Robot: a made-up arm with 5 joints.
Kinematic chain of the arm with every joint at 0, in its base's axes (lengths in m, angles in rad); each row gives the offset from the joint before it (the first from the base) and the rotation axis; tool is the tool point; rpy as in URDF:
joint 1: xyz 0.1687 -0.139 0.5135 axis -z
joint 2: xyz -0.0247 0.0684 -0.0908 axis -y
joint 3: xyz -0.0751 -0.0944 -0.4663 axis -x
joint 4: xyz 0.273 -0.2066 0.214 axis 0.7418 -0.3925 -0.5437
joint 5: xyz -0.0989 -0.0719 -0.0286 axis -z
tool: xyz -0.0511 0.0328 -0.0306 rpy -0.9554 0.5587 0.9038
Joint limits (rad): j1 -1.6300..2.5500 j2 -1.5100..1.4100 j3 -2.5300..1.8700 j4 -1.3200..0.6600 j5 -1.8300..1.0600
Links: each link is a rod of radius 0.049 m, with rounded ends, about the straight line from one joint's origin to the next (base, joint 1, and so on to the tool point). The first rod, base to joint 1, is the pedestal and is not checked.
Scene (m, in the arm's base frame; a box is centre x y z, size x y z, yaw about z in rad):
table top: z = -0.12
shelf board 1: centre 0.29 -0.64 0 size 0.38 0.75 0.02 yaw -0.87
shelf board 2: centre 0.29 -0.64 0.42 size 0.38 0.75 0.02 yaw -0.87
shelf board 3: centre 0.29 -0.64 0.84 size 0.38 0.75 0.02 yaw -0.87
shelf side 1: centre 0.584 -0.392 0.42 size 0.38 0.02 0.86 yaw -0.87
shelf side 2: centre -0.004 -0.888 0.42 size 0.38 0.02 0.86 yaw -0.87
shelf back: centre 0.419 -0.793 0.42 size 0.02 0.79 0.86 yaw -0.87
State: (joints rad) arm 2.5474 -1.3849 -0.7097 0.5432 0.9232
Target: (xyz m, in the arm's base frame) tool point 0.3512 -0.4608 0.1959
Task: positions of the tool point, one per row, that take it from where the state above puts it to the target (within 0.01 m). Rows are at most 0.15 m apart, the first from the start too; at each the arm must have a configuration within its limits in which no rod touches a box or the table.
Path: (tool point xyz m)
1: 0.3354 0.2871 0.1935
2: 0.2551 0.2391 0.1835
3: 0.1850 0.1712 0.1968
4: 0.1390 0.0835 0.2306
5: 0.1296 -0.0196 0.2736
6: 0.1610 -0.1313 0.3081
7: 0.2244 -0.2445 0.3138
8: 0.2979 -0.3548 0.2768
9: 0.3512 -0.4608 0.1959

